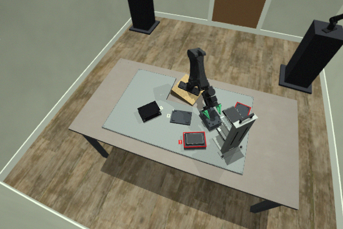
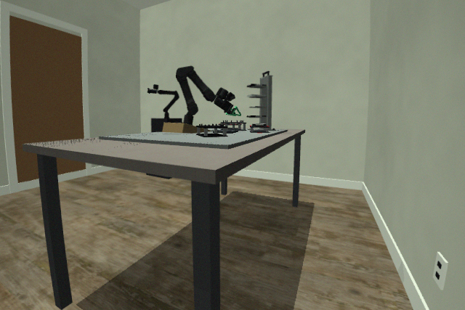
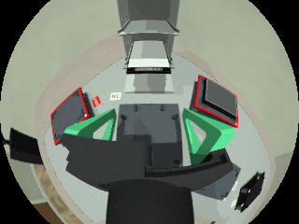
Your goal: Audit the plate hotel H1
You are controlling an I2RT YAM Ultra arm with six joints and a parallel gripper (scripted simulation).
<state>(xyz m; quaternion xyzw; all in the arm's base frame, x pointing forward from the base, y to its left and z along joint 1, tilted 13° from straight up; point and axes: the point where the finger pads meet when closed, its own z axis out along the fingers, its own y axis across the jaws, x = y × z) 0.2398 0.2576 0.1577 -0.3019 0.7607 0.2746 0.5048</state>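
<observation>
Now: hand 100 mm short of the pale plate labelled G51, 120 mm to the right of it and 150 mm below it.
</observation>
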